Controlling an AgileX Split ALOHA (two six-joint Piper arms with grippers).
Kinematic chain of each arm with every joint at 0, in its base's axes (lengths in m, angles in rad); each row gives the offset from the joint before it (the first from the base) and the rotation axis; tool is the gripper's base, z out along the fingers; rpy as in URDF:
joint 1: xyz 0 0 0.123 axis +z
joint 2: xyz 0 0 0 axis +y
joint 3: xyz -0.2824 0 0.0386 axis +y
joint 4: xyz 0.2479 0 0.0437 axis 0.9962 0 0.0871
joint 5: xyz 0 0 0 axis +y
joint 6: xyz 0.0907 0 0.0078 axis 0.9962 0 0.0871
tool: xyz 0 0 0 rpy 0 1.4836 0
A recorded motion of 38 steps. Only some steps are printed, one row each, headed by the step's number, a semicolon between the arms.
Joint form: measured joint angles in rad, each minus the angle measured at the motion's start. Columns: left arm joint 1, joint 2, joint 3, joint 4, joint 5, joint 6; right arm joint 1, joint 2, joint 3, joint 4, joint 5, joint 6.
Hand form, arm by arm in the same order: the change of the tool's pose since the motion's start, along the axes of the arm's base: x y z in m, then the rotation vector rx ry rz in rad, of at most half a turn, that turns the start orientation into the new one. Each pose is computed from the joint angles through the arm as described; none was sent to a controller.
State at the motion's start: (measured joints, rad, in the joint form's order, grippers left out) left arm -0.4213 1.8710 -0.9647 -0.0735 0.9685 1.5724; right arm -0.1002 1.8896 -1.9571 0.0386 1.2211 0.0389
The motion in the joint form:
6: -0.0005 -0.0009 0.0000 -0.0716 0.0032 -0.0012; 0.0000 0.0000 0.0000 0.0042 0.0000 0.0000
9: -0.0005 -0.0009 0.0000 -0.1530 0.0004 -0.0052; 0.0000 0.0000 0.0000 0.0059 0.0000 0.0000
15: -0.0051 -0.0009 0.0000 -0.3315 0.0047 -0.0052; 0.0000 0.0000 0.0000 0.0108 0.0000 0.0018
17: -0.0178 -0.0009 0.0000 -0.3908 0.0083 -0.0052; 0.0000 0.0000 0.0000 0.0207 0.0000 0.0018
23: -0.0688 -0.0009 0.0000 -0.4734 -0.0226 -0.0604; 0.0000 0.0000 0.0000 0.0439 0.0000 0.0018
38: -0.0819 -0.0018 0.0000 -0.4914 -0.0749 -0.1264; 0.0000 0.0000 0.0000 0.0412 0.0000 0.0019
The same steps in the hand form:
6: -0.0021 -0.0051 0.0007 -0.0437 0.0222 0.0527; 0.0000 0.0004 0.0000 0.0041 -0.0004 0.0006
9: -0.0036 -0.0110 0.0014 -0.0944 0.0425 0.1162; 0.0000 0.0005 0.0000 0.0058 -0.0006 0.0009
15: -0.0071 -0.0249 0.0044 -0.2043 0.0973 0.2412; 0.0001 0.0009 0.0000 0.0115 -0.0011 0.0001
17: -0.0098 -0.0323 0.0058 -0.2396 0.1191 0.2711; 0.0002 0.0018 0.0001 0.0212 -0.0021 0.0016
23: -0.0160 -0.0513 0.0071 -0.2786 0.1283 0.3400; 0.0003 0.0037 0.0002 0.0440 -0.0043 0.0052
38: -0.0138 -0.0564 0.0067 -0.2847 0.0957 0.4150; 0.0003 0.0035 0.0002 0.0414 -0.0041 0.0047

